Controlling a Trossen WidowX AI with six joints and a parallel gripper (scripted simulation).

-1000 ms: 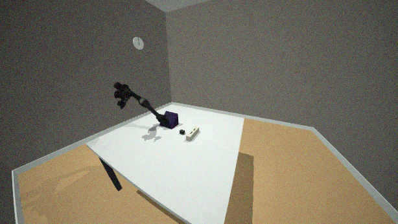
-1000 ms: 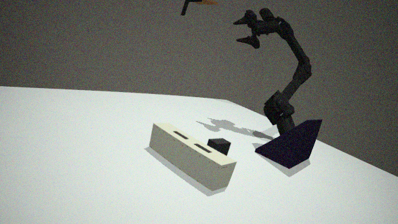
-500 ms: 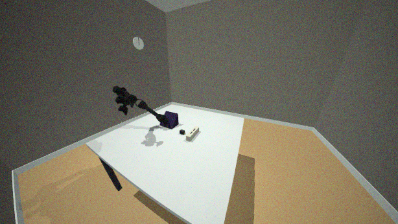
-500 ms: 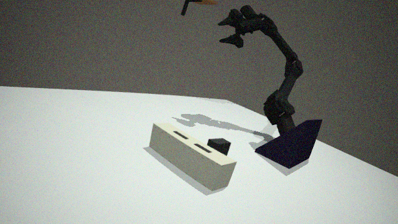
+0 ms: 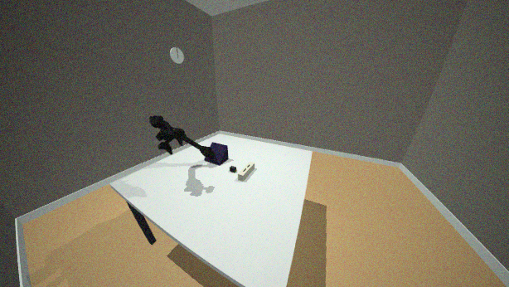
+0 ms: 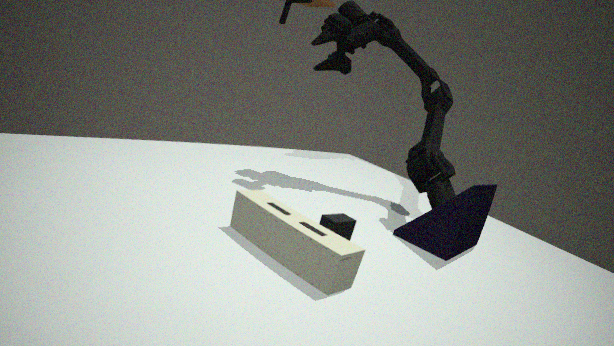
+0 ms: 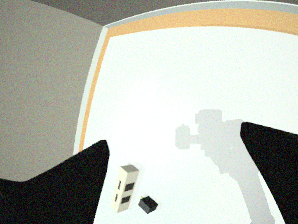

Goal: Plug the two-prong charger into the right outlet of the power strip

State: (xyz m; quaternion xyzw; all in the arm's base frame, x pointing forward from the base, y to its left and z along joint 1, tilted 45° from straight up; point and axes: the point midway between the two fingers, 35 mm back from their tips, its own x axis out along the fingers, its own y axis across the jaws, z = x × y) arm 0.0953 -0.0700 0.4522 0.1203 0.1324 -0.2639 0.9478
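Right now the two-prong charger is 35 cm to the left of my gripper tip, 27 cm below it and 14 cm ahead of it.
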